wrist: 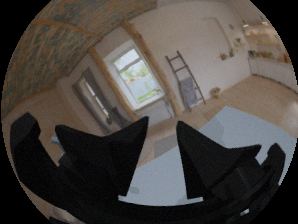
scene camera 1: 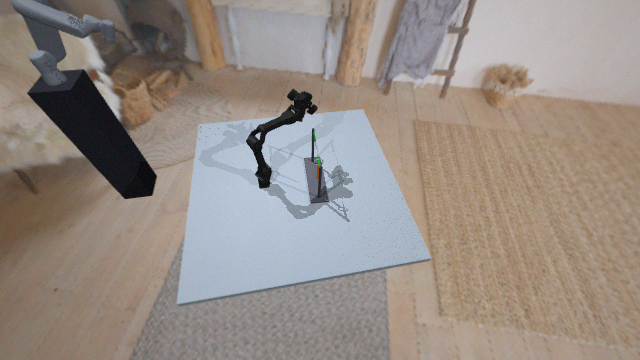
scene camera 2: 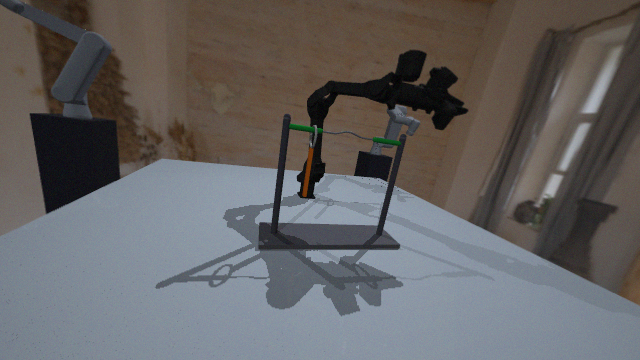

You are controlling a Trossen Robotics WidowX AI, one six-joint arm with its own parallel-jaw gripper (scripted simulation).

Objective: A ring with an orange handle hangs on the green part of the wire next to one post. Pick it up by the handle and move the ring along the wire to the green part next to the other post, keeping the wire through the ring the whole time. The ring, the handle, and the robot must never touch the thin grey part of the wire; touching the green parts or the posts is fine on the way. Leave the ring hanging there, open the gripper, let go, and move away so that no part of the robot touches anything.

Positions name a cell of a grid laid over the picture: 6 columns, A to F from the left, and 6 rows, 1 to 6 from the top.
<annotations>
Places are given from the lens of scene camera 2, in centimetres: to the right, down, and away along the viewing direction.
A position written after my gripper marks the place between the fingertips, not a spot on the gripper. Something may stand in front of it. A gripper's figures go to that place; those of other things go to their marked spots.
my gripper (scene camera 2: E2): 42, -20, 61
wire stand (scene camera 2: C4): -11, 14, 52
</annotations>
